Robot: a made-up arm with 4 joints. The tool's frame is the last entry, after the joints. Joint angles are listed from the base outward. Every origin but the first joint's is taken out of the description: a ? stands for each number. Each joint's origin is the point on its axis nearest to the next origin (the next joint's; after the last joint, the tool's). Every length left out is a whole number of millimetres.
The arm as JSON. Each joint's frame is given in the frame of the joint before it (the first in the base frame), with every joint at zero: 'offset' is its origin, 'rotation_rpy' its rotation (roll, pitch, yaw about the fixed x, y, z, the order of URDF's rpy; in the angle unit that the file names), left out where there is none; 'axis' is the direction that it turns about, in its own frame. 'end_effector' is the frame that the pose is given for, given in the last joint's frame.
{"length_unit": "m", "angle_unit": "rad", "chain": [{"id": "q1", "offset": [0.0, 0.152, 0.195], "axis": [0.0, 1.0, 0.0]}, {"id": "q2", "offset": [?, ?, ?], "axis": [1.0, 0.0, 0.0]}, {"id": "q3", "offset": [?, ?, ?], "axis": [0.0, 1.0, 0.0]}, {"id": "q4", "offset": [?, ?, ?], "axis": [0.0, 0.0, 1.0]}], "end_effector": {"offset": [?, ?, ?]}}
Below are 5 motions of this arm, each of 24 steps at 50 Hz.
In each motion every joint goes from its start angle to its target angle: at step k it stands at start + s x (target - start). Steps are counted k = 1, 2, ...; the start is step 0. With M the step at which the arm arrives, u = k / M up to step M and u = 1 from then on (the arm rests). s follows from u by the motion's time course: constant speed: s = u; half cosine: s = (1 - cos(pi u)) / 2; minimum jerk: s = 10 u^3 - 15 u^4 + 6 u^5.
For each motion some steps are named. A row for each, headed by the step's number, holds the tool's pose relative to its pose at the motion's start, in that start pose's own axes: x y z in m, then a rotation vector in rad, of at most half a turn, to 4 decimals.
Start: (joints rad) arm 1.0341 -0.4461 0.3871 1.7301
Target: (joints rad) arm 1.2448 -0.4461 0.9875 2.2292
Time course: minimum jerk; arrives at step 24
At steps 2, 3, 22, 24:
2: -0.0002 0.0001 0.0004 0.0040 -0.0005 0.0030
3: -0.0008 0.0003 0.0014 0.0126 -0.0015 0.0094
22: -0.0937 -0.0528 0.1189 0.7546 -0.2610 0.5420
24: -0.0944 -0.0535 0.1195 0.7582 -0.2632 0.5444

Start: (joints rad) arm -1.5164 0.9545 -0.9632 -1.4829
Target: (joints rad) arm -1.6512 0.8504 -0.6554 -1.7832
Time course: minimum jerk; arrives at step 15
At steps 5, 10, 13, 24:
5: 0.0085 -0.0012 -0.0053 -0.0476 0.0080 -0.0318
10: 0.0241 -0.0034 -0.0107 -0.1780 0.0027 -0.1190
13: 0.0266 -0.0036 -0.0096 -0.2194 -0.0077 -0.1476
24: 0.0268 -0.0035 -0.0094 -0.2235 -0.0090 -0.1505

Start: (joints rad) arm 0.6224 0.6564 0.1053 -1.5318
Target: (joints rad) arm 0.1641 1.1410 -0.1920 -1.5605
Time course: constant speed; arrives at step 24
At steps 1, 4, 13, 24:
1: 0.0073 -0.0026 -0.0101 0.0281 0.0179 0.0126
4: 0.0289 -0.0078 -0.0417 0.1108 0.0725 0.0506
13: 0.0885 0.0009 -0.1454 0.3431 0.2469 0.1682
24: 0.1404 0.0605 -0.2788 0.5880 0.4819 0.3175

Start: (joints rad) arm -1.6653 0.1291 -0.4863 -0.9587
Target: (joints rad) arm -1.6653 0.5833 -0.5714 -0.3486
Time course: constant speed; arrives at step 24
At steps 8, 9, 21, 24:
8: 0.0170 0.0253 -0.0288 0.1084 0.0819 0.1304
9: 0.0184 0.0284 -0.0317 0.1230 0.0905 0.1463
21: 0.0253 0.0609 -0.0510 0.3129 0.1635 0.3296
24: 0.0247 0.0672 -0.0515 0.3636 0.1728 0.3727

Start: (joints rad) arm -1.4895 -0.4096 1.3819 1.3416
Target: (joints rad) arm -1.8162 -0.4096 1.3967 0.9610
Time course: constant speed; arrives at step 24
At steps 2, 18, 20, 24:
2: -0.0013 -0.0114 0.0062 -0.0204 -0.0161 -0.0337
18: -0.0321 -0.0951 0.0700 -0.1648 -0.1677 -0.3019
20: -0.0385 -0.1042 0.0793 -0.1803 -0.1893 -0.3351
24: -0.0531 -0.1212 0.0983 -0.2095 -0.2344 -0.4010

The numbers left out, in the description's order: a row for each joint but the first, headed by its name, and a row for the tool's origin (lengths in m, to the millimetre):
q2: -0.212 0.0 -0.015
q3: 0.0 0.015 -0.035
q4: -0.017 0.0 0.3
tool: 0.383 0.004 0.0

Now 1 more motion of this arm.
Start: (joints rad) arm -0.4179 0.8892 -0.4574 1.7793
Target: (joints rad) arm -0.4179 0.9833 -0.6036 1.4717
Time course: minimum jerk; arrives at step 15
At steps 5, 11, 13, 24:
5: -0.0032 -0.0183 0.0045 -0.0333 -0.0119 -0.0735
11: -0.0266 -0.0746 0.0266 -0.1338 -0.0623 -0.3108
13: -0.0320 -0.0827 0.0310 -0.1484 -0.0717 -0.3476
24: -0.0331 -0.0842 0.0318 -0.1511 -0.0735 -0.3545

